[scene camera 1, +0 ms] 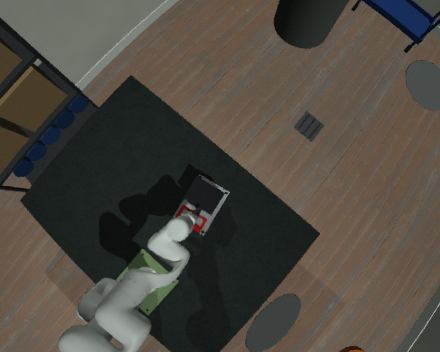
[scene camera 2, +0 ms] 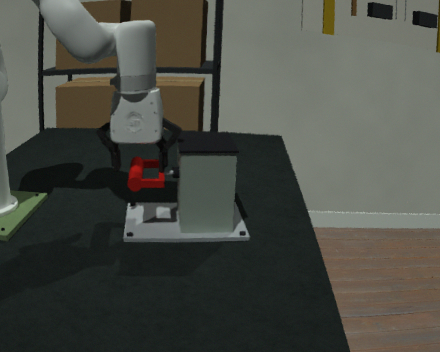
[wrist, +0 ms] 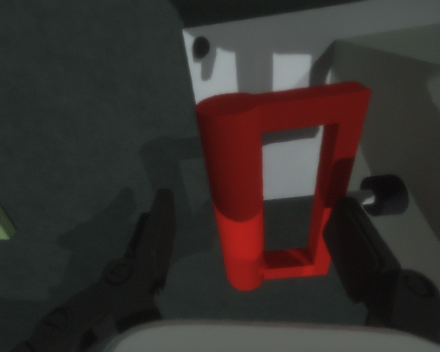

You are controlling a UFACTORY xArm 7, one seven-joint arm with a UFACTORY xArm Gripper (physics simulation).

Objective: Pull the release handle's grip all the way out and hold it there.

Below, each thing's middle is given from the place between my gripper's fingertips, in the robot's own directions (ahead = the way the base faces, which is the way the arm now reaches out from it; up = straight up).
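White base plate (wrist: 272, 53): my hand 90 mm short of it, 110 mm above it.
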